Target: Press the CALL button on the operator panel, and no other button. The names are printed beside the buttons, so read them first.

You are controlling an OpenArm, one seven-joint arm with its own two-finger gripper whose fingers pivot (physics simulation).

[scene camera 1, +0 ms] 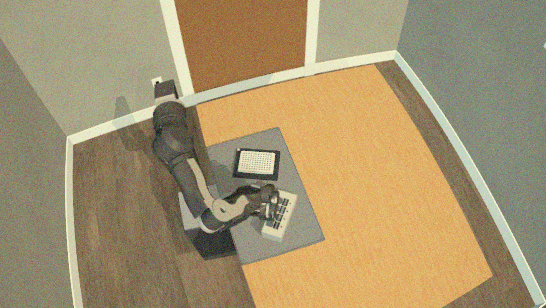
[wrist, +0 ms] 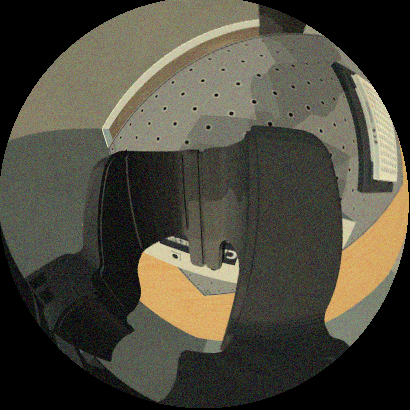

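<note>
The operator panel is a white box with a row of black name labels, lying on the grey board. In the wrist view most of it is hidden behind the fingers; part of one label shows left of the fingertips and part of another at their right, neither fully readable. The name CALL cannot be made out in either view. My gripper is shut and empty, its fingertips together over the panel's button side. Whether the tips touch a button cannot be told.
A white well plate in a black holder lies on the grey perforated board, beside the panel towards the door. The board lies on an orange surface. My arm reaches in from the left. A brown door stands at the back.
</note>
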